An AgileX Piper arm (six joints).
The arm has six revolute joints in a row. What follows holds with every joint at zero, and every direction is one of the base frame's. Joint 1 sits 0.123 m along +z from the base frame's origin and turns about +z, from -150 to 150 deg. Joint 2 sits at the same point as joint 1 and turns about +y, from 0 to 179.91 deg. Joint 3 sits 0.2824 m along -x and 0.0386 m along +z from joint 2 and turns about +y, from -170 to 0 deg. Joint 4 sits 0.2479 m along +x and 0.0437 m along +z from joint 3 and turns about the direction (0.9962, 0, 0.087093), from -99.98 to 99.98 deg. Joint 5 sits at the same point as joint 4 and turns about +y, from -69.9 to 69.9 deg. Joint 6 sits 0.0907 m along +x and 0.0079 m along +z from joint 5 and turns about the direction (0.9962, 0, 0.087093), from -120 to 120 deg. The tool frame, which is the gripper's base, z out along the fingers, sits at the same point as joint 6; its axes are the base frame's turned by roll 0, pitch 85.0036 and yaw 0 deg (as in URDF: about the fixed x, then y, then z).
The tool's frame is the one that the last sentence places.
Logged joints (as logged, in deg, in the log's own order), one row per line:
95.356 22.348 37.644 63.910 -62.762 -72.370
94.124 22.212 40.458 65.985 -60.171 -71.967
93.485 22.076 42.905 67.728 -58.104 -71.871
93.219 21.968 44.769 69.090 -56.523 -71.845
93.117 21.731 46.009 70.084 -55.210 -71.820
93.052 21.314 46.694 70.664 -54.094 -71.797
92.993 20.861 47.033 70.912 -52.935 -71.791
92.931 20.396 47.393 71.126 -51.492 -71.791
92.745 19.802 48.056 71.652 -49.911 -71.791
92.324 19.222 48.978 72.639 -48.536 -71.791
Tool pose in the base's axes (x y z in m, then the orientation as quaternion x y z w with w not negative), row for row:
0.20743 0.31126 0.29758 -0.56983 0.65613 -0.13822 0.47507
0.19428 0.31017 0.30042 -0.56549 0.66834 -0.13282 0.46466
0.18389 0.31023 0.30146 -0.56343 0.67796 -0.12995 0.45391
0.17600 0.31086 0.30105 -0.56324 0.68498 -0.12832 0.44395
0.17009 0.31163 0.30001 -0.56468 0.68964 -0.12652 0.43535
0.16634 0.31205 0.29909 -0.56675 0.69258 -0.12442 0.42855
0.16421 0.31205 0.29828 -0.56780 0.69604 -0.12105 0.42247
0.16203 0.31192 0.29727 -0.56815 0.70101 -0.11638 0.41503
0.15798 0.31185 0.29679 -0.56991 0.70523 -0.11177 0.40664
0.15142 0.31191 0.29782 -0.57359 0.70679 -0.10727 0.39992
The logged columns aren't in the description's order. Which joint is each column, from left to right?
Columns, left to right: joint 2, joint 6, joint 5, joint 1, joint 4, joint 3.
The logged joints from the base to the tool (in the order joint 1, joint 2, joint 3, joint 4, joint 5, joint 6), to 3 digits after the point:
63.910 95.356 -72.370 -62.762 37.644 22.348
65.985 94.124 -71.967 -60.171 40.458 22.212
67.728 93.485 -71.871 -58.104 42.905 22.076
69.090 93.219 -71.845 -56.523 44.769 21.968
70.084 93.117 -71.820 -55.210 46.009 21.731
70.664 93.052 -71.797 -54.094 46.694 21.314
70.912 92.993 -71.791 -52.935 47.033 20.861
71.126 92.931 -71.791 -51.492 47.393 20.396
71.652 92.745 -71.791 -49.911 48.056 19.802
72.639 92.324 -71.791 -48.536 48.978 19.222

